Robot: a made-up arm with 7 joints. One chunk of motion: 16 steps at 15 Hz.
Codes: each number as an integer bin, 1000 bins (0 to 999) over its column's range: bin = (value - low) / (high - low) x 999, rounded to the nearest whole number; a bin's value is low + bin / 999 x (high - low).
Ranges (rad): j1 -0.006..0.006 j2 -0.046..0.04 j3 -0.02..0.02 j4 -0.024..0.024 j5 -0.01..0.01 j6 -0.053..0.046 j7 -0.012..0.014
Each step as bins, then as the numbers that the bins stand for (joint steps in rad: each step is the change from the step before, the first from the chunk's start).
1 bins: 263 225 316 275 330 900 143
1 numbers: -0.00284 -0.02663 -0.00735 -0.01079 -0.00339 0.03619 -0.00828
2 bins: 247 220 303 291 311 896 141
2 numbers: -0.00303 -0.02706 -0.00787 -0.01002 -0.00377 0.03579 -0.00833
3 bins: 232 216 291 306 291 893 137
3 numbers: -0.00321 -0.02741 -0.00835 -0.00930 -0.00417 0.03550 -0.00843
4 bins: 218 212 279 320 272 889 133
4 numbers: -0.00338 -0.02775 -0.00883 -0.00862 -0.00455 0.03510 -0.00854
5 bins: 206 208 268 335 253 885 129
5 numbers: -0.00353 -0.02809 -0.00927 -0.00790 -0.00493 0.03470 -0.00864
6 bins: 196 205 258 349 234 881 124
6 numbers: -0.00365 -0.02835 -0.00967 -0.00723 -0.00532 0.03431 -0.00877
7 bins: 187 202 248 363 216 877 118
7 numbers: -0.00375 -0.02861 -0.01007 -0.00656 -0.00568 0.03391 -0.00893
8 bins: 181 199 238 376 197 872 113
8 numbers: -0.00383 -0.02887 -0.01047 -0.00593 -0.00606 0.03341 -0.00906
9 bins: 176 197 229 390 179 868 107
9 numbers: -0.00389 -0.02904 -0.01083 -0.00526 -0.00642 0.03302 -0.00922
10 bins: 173 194 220 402 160 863 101
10 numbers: -0.00392 -0.02930 -0.01119 -0.00468 -0.00680 0.03252 -0.00937
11 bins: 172 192 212 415 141 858 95
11 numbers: -0.00393 -0.02947 -0.01151 -0.00406 -0.00718 0.03203 -0.00953
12 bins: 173 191 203 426 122 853 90
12 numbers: -0.00392 -0.02956 -0.01187 -0.00353 -0.00756 0.03153 -0.00966
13 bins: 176 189 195 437 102 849 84
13 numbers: -0.00389 -0.02973 -0.01219 -0.00300 -0.00796 0.03114 -0.00981
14 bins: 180 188 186 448 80 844 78
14 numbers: -0.00384 -0.02982 -0.01255 -0.00247 -0.00840 0.03064 -0.00997
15 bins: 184 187 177 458 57 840 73
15 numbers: -0.00379 -0.02990 -0.01291 -0.00199 -0.00886 0.03024 -0.01010
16 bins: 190 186 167 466 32 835 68
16 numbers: -0.00372 -0.02999 -0.01331 -0.00161 -0.00936 0.02975 -0.01023
